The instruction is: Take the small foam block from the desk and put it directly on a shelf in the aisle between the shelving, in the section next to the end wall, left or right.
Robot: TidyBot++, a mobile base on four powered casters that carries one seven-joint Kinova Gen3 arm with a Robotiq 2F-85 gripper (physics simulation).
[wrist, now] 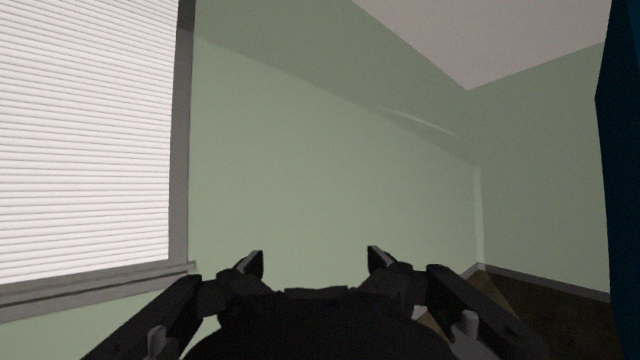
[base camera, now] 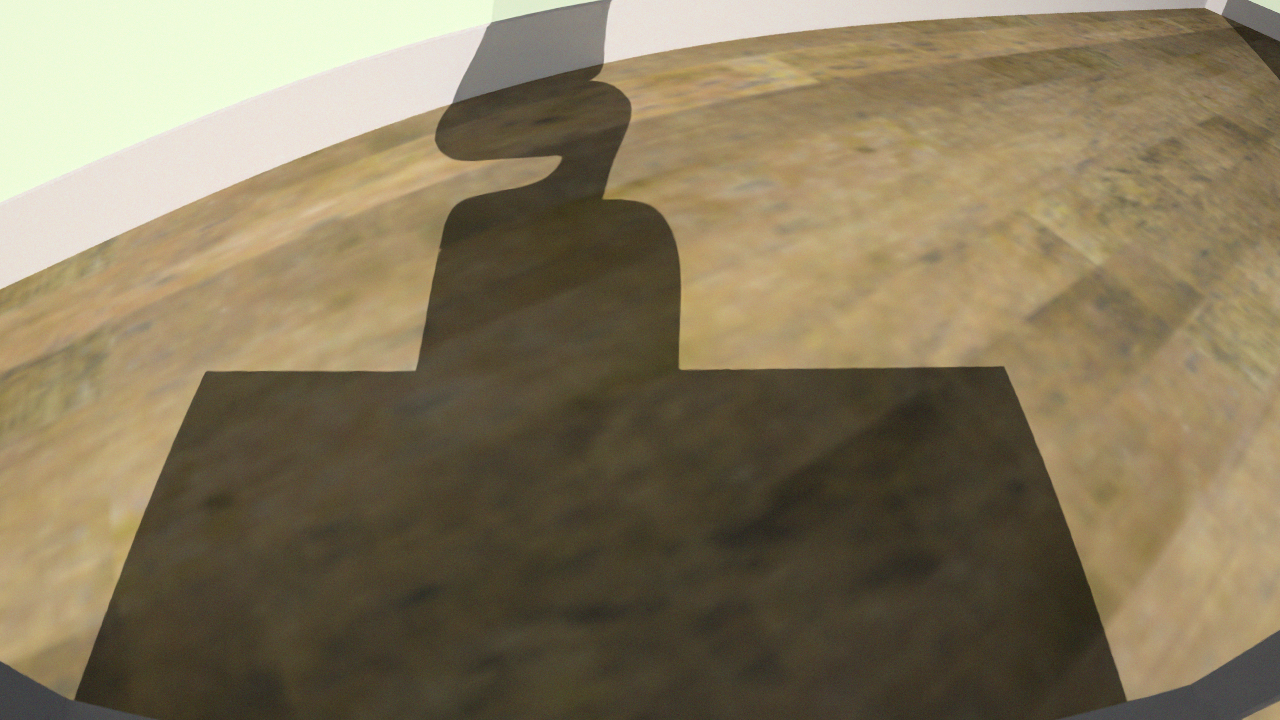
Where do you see a window with blinds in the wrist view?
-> At 102, 102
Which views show my gripper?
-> The wrist view only.
